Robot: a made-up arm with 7 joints. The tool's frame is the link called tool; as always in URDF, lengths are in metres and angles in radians.
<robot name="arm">
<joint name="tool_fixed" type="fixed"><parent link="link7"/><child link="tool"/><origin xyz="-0.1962 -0.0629 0.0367" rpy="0 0 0"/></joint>
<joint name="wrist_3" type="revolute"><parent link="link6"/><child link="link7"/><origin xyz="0.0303 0.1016 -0.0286" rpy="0 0 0"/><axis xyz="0 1 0"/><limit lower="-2.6" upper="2.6"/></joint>
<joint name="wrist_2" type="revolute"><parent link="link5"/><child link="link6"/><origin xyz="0.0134 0.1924 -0.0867" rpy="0 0 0"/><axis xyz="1 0 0"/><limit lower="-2.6" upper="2.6"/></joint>
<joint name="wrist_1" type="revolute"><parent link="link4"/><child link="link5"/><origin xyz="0.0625 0.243 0.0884" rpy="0 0 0"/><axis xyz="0 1 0"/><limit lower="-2.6" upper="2.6"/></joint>
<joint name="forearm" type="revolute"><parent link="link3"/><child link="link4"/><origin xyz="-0.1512 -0.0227 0.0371" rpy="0 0 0"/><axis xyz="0 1 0"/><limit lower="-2.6" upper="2.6"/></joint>
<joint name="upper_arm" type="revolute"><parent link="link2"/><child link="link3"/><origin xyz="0.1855 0.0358 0.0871" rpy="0 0 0"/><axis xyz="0 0 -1"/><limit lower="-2.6" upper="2.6"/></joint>
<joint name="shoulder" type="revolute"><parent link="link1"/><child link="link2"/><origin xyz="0.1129 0.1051 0.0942" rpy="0 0 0"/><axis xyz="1 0 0"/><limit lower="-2.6" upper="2.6"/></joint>
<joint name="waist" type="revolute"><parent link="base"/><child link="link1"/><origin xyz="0 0 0.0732" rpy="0 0 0"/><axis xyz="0 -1 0"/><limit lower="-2.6" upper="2.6"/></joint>
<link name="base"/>
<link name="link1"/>
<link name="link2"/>
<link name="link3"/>
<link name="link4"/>
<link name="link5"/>
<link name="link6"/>
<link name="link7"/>
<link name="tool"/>
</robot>
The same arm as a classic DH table. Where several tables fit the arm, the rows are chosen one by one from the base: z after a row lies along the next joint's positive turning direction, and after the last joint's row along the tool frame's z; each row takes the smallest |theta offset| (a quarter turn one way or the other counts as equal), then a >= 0, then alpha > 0; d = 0 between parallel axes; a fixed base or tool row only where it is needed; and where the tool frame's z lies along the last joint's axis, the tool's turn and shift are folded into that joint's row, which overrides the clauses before.
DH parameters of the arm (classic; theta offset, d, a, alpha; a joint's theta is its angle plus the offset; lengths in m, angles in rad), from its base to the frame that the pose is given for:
base (fixed): 0 0.0732 0 1.5708
waist: 1.5708 -0.1051 0.0942 1.5708
shoulder: -1.5708 0.2984 0.0358 1.5708
upper_arm: -1.5708 -0.1242 0.1512 -1.5708
forearm: -0.9554 0 -0.1083 0
wrist_1: -0.6154 0.4127 0.0867 1.5708
wrist_2: 0 0.0437 0.0286 -1.5708
wrist_3: 1.5708 0.0387 0.1962 -1.5708
tool (fixed): 3.1416 0.0367 0 0
Joint limits (rad, base to tool): -2.6..2.6 -2.6..2.6 -2.6..2.6 -2.6..2.6 -2.6..2.6 -2.6..2.6 -2.6..2.6

